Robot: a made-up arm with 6 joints.
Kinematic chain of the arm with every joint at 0, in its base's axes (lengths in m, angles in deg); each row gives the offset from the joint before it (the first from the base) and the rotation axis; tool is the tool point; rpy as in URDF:
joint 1: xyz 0 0 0.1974 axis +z
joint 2: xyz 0 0 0 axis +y
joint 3: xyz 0.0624 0 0.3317 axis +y
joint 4: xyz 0.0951 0 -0.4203 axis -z
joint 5: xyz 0 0 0 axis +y
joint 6: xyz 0.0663 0 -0.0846 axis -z
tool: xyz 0 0 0 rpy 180 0 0
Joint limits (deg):
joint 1: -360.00..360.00
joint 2: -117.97..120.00
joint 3: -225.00..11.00
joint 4: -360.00..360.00
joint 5: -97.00..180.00
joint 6: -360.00..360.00
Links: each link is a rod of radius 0.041 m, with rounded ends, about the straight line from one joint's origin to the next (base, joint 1, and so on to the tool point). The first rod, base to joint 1, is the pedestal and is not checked.
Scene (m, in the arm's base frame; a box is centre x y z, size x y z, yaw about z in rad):
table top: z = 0
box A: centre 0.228 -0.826 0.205 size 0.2 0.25 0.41 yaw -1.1
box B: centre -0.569 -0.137 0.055 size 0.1 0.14 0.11 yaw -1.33
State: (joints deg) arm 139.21 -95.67 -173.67 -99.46 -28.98 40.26
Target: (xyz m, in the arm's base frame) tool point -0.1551 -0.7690 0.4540
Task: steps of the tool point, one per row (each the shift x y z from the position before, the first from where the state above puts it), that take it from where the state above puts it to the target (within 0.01 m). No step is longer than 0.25 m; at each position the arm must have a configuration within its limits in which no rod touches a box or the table.
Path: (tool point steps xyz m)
1: -0.0860 -0.0592 0.1888
2: -0.1169 -0.0102 0.1831
3: -0.1303 0.0460 0.1670
4: -0.1239 0.1024 0.1412
5: -0.0509 -0.1161 -0.1085
6: -0.0835 -0.0873 -0.1281
7: -0.1050 -0.0485 -0.1426

